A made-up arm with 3 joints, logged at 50 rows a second.
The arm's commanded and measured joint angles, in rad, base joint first. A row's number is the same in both.
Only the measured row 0 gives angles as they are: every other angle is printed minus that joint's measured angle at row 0.
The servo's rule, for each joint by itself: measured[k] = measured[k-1] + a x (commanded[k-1-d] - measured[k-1]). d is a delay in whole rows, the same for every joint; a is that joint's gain. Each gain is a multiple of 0.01, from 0.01 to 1. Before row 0 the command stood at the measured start. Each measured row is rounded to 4 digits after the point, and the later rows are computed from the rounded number. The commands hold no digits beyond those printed.
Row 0, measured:
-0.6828 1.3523 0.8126
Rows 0 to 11, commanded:
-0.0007 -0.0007 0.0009
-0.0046 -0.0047 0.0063
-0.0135 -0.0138 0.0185
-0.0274 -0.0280 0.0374
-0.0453 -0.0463 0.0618
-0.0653 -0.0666 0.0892
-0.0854 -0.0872 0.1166
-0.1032 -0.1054 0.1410
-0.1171 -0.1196 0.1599
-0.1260 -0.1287 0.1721
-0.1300 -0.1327 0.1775
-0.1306 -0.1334 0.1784
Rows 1 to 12, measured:
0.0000 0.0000 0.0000
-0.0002 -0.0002 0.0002
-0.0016 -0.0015 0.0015
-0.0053 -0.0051 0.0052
-0.0122 -0.0117 0.0123
-0.0225 -0.0217 0.0232
-0.0358 -0.0347 0.0377
-0.0512 -0.0499 0.0551
-0.0673 -0.0660 0.0740
-0.0827 -0.0815 0.0929
-0.0961 -0.0952 0.1103
-0.1066 -0.1061 0.1251
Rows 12 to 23, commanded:
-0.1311 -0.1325 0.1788
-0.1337 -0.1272 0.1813
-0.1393 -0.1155 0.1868
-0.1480 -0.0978 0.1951
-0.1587 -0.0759 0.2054
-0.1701 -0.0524 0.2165
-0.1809 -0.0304 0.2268
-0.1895 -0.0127 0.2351
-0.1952 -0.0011 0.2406
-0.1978 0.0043 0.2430
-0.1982 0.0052 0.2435
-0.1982 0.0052 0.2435
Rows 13 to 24, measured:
-0.1140 -0.1140 0.1368
-0.1193 -0.1194 0.1460
-0.1238 -0.1217 0.1538
-0.1286 -0.1199 0.1611
-0.1346 -0.1135 0.1686
-0.1421 -0.1026 0.1767
-0.1508 -0.0880 0.1855
-0.1601 -0.0713 0.1946
-0.1692 -0.0543 0.2035
-0.1773 -0.0389 0.2117
-0.1837 -0.0264 0.2186
-0.1882 -0.0172 0.2241

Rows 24 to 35, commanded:
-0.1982 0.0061 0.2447
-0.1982 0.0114 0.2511
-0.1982 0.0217 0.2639
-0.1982 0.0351 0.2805
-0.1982 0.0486 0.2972
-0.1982 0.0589 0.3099
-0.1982 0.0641 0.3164
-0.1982 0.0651 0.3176
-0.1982 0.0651 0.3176
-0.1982 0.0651 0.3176
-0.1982 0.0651 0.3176
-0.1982 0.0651 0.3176
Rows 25 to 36, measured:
-0.1913 -0.0107 0.2284
-0.1934 -0.0058 0.2320
-0.1949 -0.0008 0.2362
-0.1959 0.0057 0.2423
-0.1966 0.0142 0.2507
-0.1971 0.0242 0.2609
-0.1974 0.0343 0.2717
-0.1976 0.0429 0.2815
-0.1978 0.0493 0.2894
-0.1979 0.0539 0.2956
-0.1980 0.0571 0.3004
-0.1981 0.0594 0.3042

